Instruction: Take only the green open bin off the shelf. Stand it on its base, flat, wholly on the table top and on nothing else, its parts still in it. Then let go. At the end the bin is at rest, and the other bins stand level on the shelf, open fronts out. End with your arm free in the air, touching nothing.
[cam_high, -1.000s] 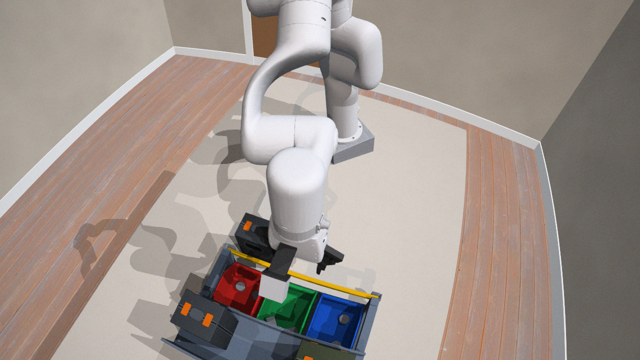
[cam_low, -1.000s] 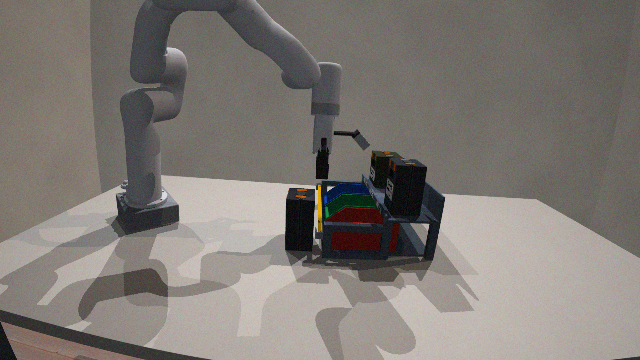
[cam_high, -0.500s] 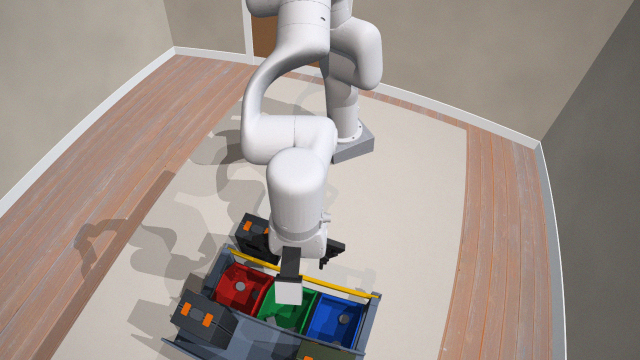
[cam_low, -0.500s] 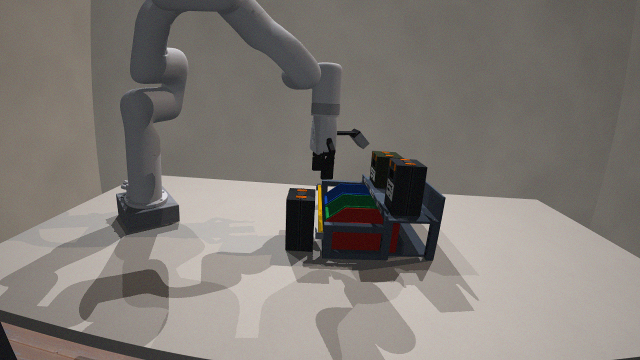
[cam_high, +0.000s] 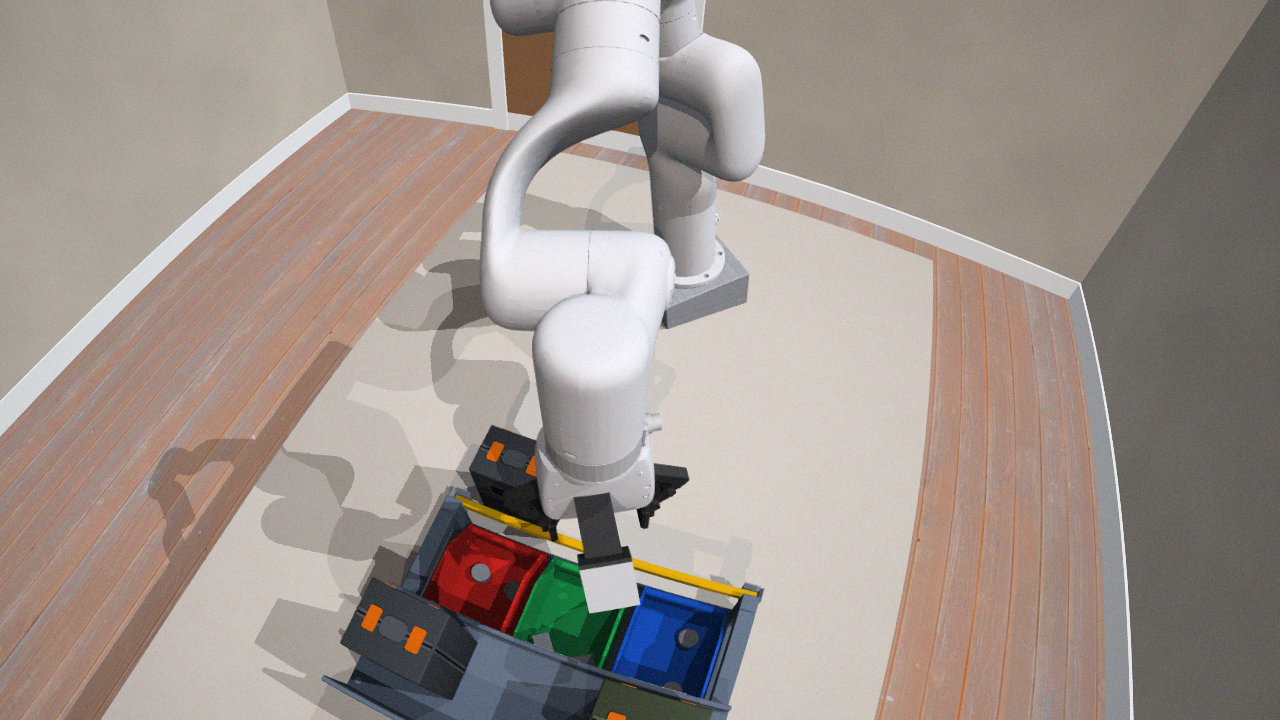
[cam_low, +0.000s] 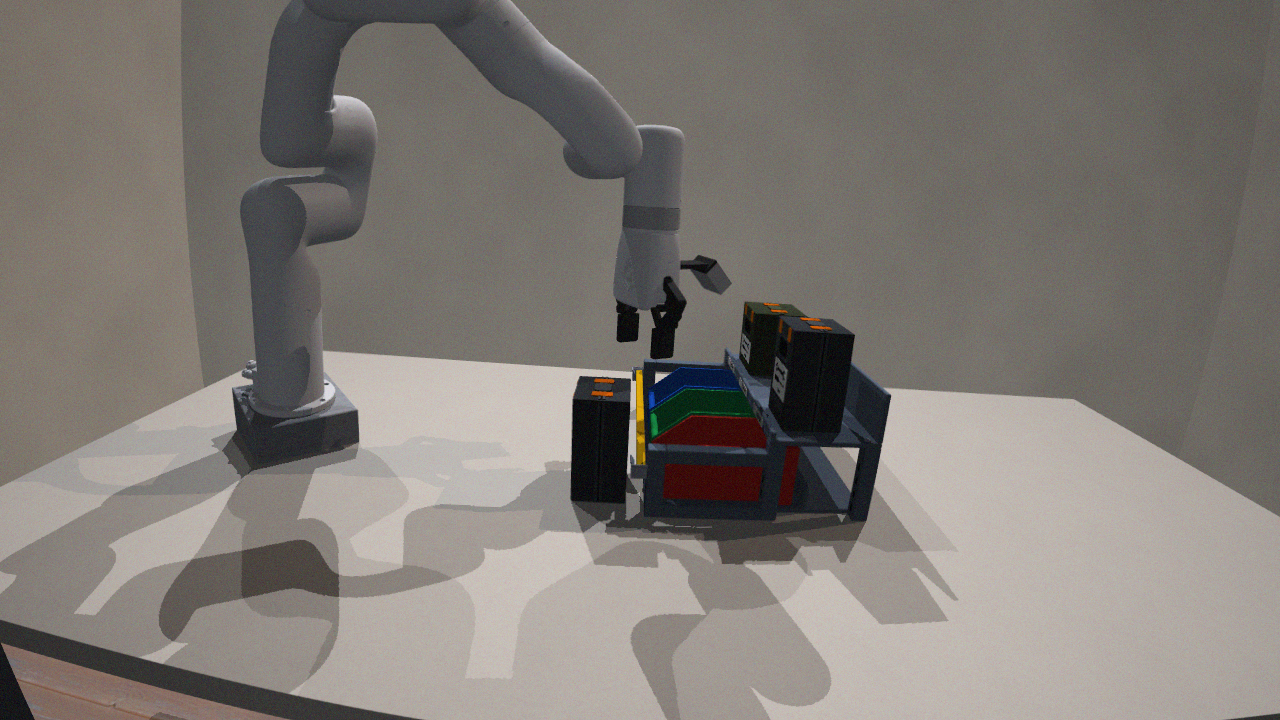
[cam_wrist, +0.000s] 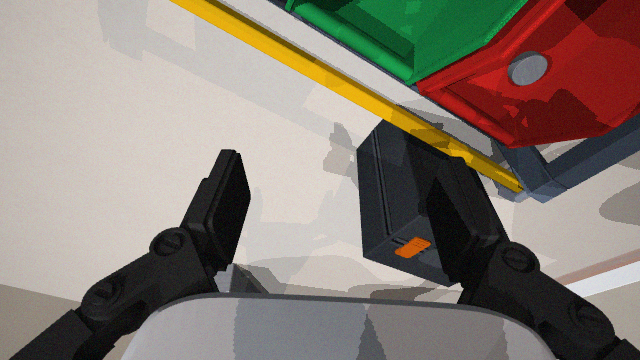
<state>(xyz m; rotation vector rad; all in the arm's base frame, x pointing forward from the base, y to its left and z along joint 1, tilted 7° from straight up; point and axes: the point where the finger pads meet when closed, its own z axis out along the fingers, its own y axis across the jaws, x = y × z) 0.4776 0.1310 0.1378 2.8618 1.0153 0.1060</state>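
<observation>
My gripper is now 10 cm above the yellow bar. Also, from my hand: green bin (10 cm ahead, 2 cm to the left, 12 cm below); red bin (12 cm ahead, 9 cm to the right, 12 cm below); black case (3 cm behind, 12 cm to the right, 9 cm below).
</observation>
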